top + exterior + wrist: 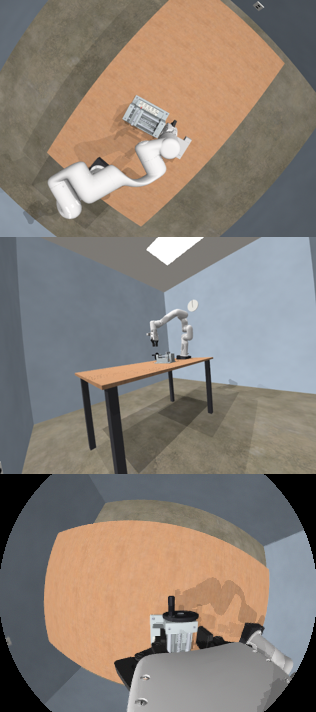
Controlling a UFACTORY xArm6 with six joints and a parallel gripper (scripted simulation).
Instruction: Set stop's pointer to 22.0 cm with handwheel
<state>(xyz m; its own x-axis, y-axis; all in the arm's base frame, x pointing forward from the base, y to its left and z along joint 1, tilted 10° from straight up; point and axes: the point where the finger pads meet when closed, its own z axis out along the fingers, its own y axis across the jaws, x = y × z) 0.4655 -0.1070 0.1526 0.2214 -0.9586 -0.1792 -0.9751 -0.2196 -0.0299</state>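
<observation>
My hand is 12 cm above the handwheel and 2 cm to the left of it.
</observation>
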